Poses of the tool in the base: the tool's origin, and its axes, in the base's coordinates. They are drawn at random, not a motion.
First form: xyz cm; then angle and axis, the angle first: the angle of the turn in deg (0 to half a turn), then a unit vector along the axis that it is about.
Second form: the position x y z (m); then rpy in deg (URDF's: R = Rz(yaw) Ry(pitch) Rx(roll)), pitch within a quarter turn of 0, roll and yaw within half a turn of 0. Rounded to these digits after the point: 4 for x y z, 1 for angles.
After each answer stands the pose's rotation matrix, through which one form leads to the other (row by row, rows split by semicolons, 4 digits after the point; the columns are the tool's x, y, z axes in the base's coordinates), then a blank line. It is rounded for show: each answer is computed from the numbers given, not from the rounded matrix.
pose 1, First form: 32.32, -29.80, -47.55, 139.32, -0.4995, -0.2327, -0.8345
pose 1, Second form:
0.3232, -0.2980, -0.4755, 1.9, -62.2, -133.3
-0.3197 0.7483 0.5812; -0.3396 -0.6632 0.6670; 0.8846 0.0159 0.4661

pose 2, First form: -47.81, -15.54, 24.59, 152.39, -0.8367, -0.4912, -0.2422
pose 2, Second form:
-0.4781, -0.1554, 0.2459, -168.1, -37.6, 56.8
0.4343 0.8874 0.1546; 0.6629 -0.4310 0.6122; 0.6099 -0.1634 -0.7755

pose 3, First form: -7.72, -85.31, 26.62, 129.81, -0.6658, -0.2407, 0.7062
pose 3, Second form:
-0.0772, -0.8531, 0.2662, -77.3, 35.9, 83.8
0.0869 -0.2796 -0.9562; 0.8054 -0.5452 0.2326; -0.5864 -0.7903 0.1778

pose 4, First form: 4.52, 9.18, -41.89, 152.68, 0.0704, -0.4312, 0.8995
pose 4, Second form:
0.0452, 0.0918, -0.4189, -47.6, -18.5, 158.0
-0.8791 -0.4702 -0.0783; 0.3555 -0.5373 -0.7648; 0.3175 -0.7002 0.6395

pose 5, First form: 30.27, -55.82, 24.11, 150.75, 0.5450, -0.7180, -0.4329
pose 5, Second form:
0.3027, -0.5582, 0.2411, 121.6, 5.2, -108.5
-0.3163 -0.5212 -0.7926; -0.9443 0.0929 0.3157; -0.0910 0.8483 -0.5216

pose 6, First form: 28.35, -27.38, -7.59, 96.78, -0.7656, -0.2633, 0.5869
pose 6, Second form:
0.2835, -0.2738, -0.0759, -74.0, 13.9, 56.4
0.5373 -0.3574 -0.7639; 0.8082 -0.0405 0.5875; -0.2409 -0.9331 0.2671

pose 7, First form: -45.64, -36.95, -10.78, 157.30, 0.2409, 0.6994, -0.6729
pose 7, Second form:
-0.4564, -0.3695, -0.1078, -93.7, 35.6, 175.5
-0.8110 0.5836 -0.0417; 0.0642 0.0179 -0.9978; -0.5816 -0.8118 -0.0520

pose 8, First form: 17.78, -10.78, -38.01, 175.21, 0.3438, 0.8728, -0.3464
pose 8, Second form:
0.1778, -0.1078, -0.3801, -142.8, 18.1, 143.1
-0.7605 0.6280 -0.1649; 0.5702 0.5244 -0.6323; -0.3107 -0.5749 -0.7569

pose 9, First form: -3.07, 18.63, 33.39, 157.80, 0.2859, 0.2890, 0.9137
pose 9, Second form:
-0.0307, 0.1863, 0.3339, 42.1, -23.2, 146.7
-0.7685 -0.1861 0.6122; 0.5043 -0.7650 0.4005; 0.3938 0.6165 0.6818

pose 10, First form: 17.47, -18.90, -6.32, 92.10, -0.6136, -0.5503, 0.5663
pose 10, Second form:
0.1747, -0.1890, -0.0632, -72.5, -10.9, 68.9
0.3536 -0.2159 -0.9101; 0.9159 0.2773 0.2901; 0.1897 -0.9362 0.2958

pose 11, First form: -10.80, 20.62, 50.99, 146.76, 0.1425, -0.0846, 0.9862
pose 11, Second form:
-0.1080, 0.2062, 0.5099, -4.5, -17.7, 147.0
-0.7991 -0.5627 0.2117; 0.5184 -0.8232 -0.2313; 0.3044 -0.0751 0.9496

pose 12, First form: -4.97, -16.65, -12.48, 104.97, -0.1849, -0.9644, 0.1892
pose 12, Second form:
-0.0497, -0.1665, -0.1248, -117.6, -62.6, 117.9
-0.2153 0.0416 -0.9757; 0.4071 0.9119 -0.0510; 0.8876 -0.4082 -0.2133

